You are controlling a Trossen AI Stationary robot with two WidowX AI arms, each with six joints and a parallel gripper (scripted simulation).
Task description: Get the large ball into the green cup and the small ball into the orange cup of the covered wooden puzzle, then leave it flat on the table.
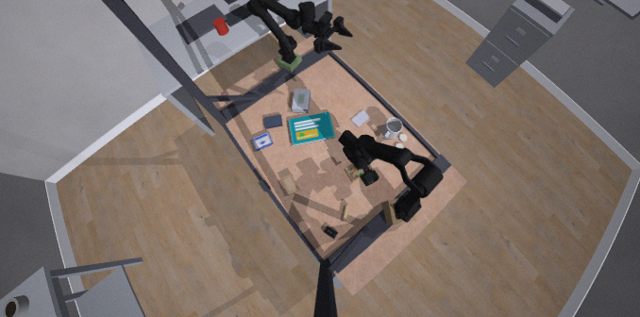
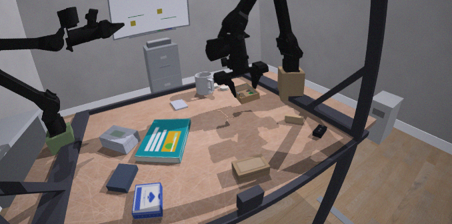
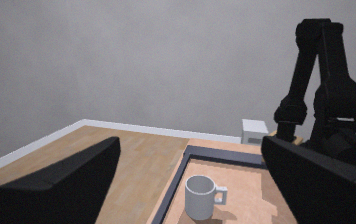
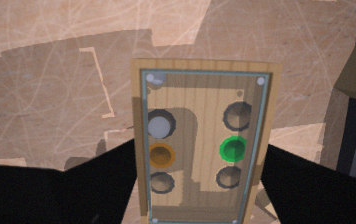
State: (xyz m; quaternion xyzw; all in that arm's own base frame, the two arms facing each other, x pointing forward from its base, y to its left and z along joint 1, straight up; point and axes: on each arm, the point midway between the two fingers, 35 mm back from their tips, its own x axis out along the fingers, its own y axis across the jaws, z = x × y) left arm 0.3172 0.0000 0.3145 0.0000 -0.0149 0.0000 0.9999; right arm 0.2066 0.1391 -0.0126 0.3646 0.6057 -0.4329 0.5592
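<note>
Right now the covered wooden puzzle is 3 cm below my right hand. Also, from my right hand: dark blue box 21 cm behind, 44 cm to the left, 10 cm below.
</note>
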